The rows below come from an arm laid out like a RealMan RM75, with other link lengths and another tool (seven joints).
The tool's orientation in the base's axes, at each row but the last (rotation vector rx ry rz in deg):
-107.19, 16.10, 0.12
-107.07, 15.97, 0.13
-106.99, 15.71, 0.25
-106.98, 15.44, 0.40
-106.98, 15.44, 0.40
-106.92, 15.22, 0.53
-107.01, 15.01, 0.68
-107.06, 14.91, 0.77
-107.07, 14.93, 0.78
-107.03, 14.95, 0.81
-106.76, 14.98, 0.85
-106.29, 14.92, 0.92
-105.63, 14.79, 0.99
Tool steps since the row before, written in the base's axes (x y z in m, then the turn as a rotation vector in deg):
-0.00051, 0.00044, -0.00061, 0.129, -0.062, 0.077
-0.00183, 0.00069, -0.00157, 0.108, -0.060, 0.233
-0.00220, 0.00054, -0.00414, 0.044, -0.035, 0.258
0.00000, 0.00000, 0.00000, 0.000, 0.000, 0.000
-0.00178, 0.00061, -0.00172, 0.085, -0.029, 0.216
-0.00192, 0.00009, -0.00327, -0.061, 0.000, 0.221
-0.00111, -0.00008, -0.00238, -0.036, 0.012, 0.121
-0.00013, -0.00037, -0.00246, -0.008, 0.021, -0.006
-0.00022, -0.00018, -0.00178, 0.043, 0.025, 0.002
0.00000, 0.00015, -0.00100, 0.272, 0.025, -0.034
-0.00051, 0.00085, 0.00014, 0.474, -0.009, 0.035
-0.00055, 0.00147, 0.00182, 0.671, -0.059, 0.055
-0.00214, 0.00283, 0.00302, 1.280, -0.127, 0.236
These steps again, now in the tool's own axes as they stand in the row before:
-0.00049, 0.00055, 0.00053, 0.126, -0.080, -0.064
-0.00169, 0.00163, 0.00089, 0.083, -0.223, -0.114
-0.00166, 0.00416, 0.00150, 0.013, -0.241, -0.107
0.00000, 0.00000, 0.00000, 0.000, 0.000, 0.000
-0.00160, 0.00178, 0.00088, 0.058, -0.211, -0.083
-0.00143, 0.00341, 0.00085, -0.090, -0.196, -0.076
-0.00073, 0.00247, 0.00052, -0.054, -0.110, -0.031
0.00028, 0.00244, 0.00040, -0.011, 0.001, 0.021
0.00007, 0.00177, 0.00036, 0.037, -0.017, 0.028
0.00012, 0.00090, 0.00045, 0.266, -0.026, 0.067
-0.00066, -0.00027, 0.00070, 0.459, -0.119, 0.039
-0.00105, -0.00202, 0.00078, 0.656, -0.161, 0.009
-0.00300, -0.00320, 0.00156, 1.235, -0.428, -0.033

